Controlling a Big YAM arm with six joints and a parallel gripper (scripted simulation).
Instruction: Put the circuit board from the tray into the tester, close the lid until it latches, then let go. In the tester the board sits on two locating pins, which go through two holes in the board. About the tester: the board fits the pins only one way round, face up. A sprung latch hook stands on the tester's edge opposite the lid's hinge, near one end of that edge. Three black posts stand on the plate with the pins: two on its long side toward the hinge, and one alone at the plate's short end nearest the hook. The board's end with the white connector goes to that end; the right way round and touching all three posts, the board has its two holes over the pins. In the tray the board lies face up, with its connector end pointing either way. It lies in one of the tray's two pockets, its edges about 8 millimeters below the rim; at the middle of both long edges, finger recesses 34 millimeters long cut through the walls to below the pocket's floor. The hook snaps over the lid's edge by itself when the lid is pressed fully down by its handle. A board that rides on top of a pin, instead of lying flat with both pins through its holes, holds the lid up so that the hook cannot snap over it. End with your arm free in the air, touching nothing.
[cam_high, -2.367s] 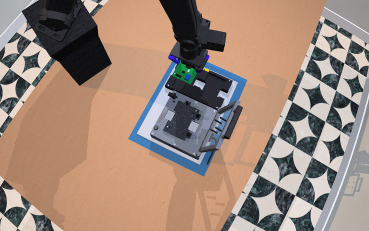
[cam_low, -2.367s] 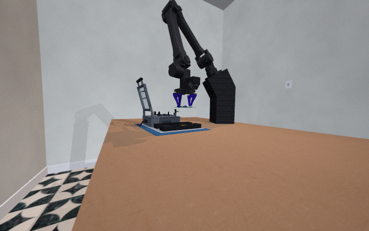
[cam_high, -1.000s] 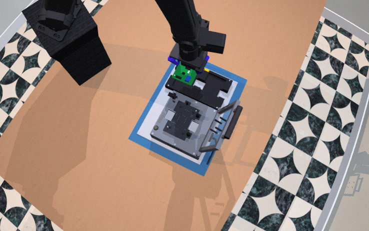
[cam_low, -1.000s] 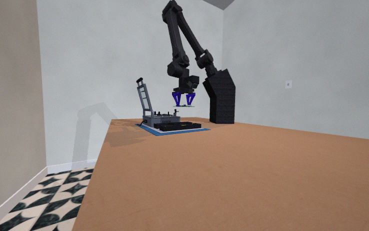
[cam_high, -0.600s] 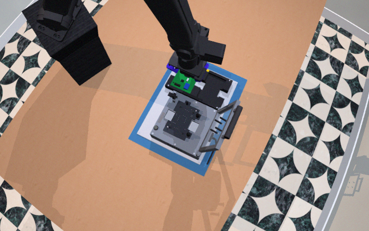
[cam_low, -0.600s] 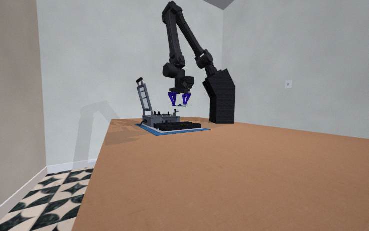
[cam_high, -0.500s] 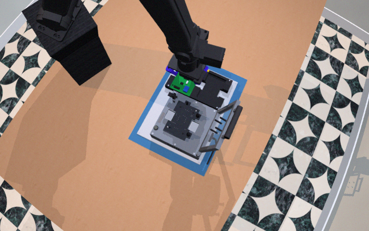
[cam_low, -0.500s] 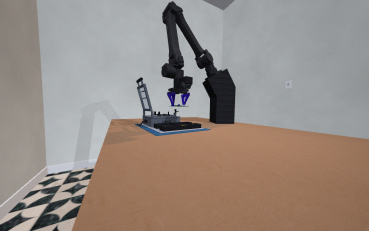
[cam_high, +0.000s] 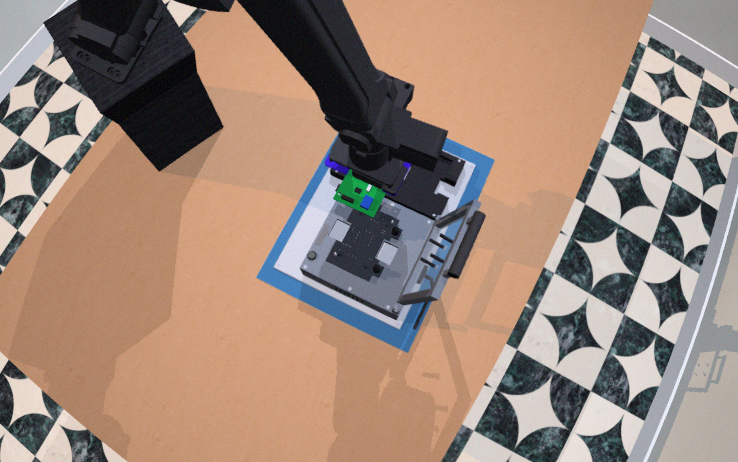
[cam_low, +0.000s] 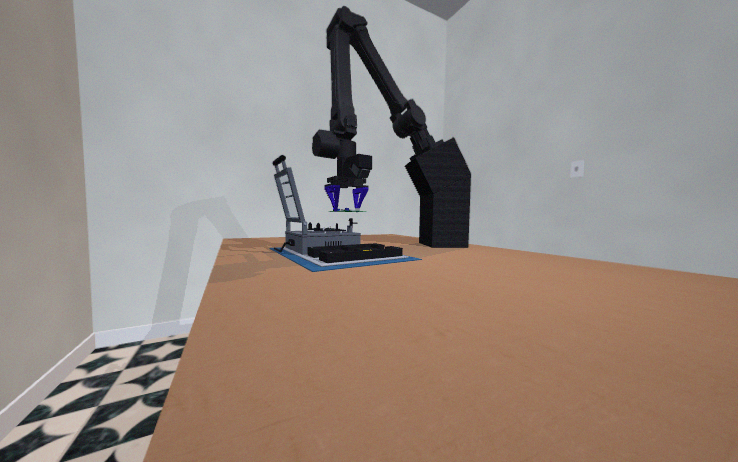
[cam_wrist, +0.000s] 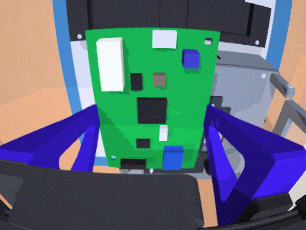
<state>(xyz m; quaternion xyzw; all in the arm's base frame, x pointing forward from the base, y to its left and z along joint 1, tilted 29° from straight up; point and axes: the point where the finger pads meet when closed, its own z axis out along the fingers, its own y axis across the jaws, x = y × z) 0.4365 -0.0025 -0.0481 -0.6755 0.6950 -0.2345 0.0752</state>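
Right now the dark latch hook is 3 cm behind my hand, 2 cm to the right of it and 4 cm below it. The rest, counted from my hand: black plate (3 cm ahead, 8 cm to the right, 6 cm below); green circuit board (right at my hand); tester (6 cm ahead, 5 cm to the right, 2 cm below).
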